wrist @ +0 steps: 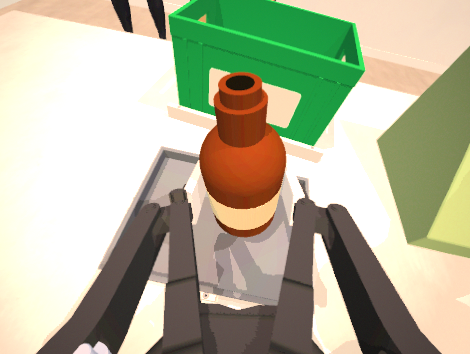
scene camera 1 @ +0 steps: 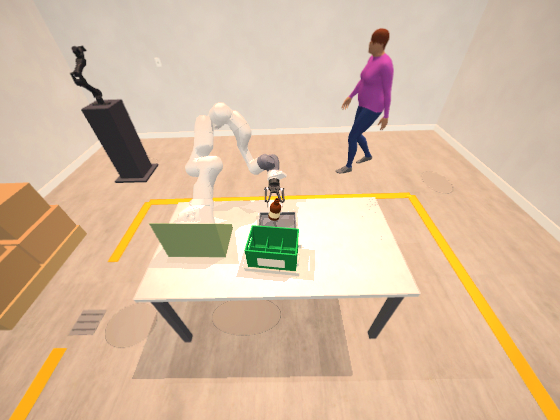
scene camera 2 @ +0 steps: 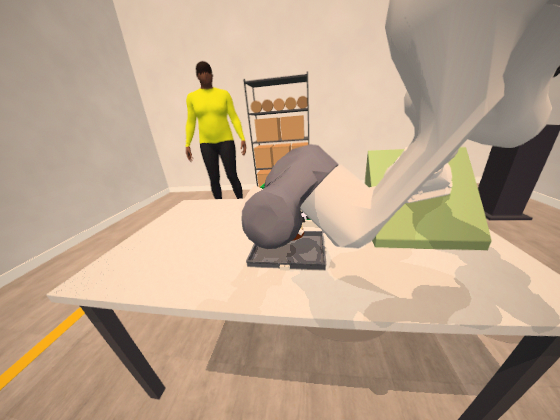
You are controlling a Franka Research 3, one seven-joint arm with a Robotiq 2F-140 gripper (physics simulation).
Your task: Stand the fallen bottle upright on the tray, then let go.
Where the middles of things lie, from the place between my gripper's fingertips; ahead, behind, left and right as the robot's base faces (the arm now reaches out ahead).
The brown bottle [wrist: 242, 159] is 1 cm to the left of my hand and 2 cm above it.
